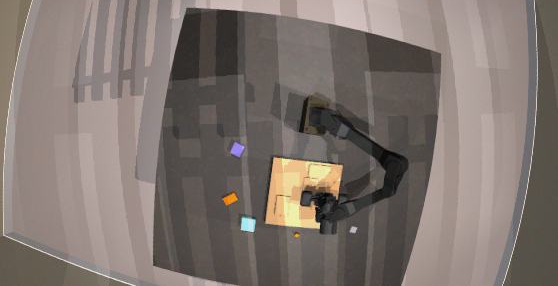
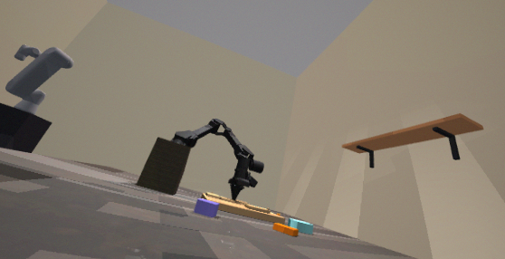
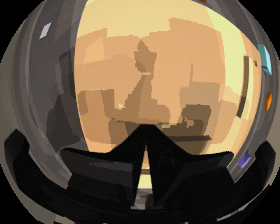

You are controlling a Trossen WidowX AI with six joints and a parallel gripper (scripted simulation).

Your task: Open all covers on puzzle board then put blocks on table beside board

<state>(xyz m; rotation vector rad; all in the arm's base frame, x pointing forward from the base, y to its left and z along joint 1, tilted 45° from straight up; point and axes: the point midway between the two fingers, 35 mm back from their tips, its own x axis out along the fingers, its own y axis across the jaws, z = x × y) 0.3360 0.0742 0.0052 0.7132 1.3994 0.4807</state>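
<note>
The puzzle board is 80 mm to the right of my gripper tip and 20 mm behind it. The rest, counted from my gripper tip: cyan block 310 mm to the right, 140 mm ahead, 10 mm below; small grey piece 180 mm ahead, 170 mm to the left, 20 mm below; tiny orange piece 190 mm ahead, 90 mm to the right, 10 mm below.
</note>
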